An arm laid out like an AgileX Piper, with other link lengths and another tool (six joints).
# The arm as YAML. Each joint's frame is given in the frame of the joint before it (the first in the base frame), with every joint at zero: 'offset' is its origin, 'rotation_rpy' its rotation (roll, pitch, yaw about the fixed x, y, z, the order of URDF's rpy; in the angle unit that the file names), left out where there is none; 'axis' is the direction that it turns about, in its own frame. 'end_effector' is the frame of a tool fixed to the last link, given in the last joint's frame.
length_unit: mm
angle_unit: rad
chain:
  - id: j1
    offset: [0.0, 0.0, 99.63]
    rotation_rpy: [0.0, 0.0, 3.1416]
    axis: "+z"
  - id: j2
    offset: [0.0, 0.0, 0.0]
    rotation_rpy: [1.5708, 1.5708, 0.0]
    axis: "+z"
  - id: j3
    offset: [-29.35, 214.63, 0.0]
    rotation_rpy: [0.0, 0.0, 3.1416]
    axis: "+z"
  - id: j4
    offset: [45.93, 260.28, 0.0]
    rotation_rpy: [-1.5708, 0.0, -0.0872]
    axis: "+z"
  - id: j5
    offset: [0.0, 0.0, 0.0]
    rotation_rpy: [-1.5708, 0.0, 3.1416]
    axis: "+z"
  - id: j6
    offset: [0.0, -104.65, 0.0]
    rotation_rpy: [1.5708, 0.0, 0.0]
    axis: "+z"
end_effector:
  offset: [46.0, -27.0, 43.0]
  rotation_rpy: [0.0, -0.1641, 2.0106]
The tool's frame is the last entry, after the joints.
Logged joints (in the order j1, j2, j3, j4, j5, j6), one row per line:
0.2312 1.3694 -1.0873 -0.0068 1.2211 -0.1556
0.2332 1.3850 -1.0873 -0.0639 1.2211 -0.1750
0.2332 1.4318 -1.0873 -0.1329 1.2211 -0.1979
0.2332 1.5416 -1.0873 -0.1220 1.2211 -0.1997
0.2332 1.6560 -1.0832 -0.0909 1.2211 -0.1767
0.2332 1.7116 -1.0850 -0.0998 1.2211 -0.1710
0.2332 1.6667 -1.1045 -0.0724 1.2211 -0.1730
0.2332 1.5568 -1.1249 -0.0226 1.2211 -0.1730
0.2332 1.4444 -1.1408 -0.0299 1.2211 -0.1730
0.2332 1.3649 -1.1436 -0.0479 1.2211 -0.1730
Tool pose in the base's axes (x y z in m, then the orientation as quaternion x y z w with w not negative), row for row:
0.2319 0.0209 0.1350 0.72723 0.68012 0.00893 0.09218
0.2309 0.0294 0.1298 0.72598 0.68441 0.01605 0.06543
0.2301 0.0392 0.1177 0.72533 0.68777 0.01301 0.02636
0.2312 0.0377 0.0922 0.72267 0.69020 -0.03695 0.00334
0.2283 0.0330 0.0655 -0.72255 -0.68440 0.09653 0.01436
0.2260 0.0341 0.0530 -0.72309 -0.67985 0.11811 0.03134
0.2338 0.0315 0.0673 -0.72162 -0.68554 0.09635 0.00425
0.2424 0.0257 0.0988 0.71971 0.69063 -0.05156 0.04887
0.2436 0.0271 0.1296 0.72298 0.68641 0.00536 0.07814
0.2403 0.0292 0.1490 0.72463 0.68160 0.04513 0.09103
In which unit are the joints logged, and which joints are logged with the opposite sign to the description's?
The joints are logged in radians. Opposite sign: j4.
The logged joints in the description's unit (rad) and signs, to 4 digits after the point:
0.2312 1.3694 -1.0873 0.0068 1.2211 -0.1556
0.2332 1.3850 -1.0873 0.0639 1.2211 -0.1750
0.2332 1.4318 -1.0873 0.1329 1.2211 -0.1979
0.2332 1.5416 -1.0873 0.1220 1.2211 -0.1997
0.2332 1.6560 -1.0832 0.0909 1.2211 -0.1767
0.2332 1.7116 -1.0850 0.0998 1.2211 -0.1710
0.2332 1.6667 -1.1045 0.0724 1.2211 -0.1730
0.2332 1.5568 -1.1249 0.0226 1.2211 -0.1730
0.2332 1.4444 -1.1408 0.0299 1.2211 -0.1730
0.2332 1.3649 -1.1436 0.0479 1.2211 -0.1730

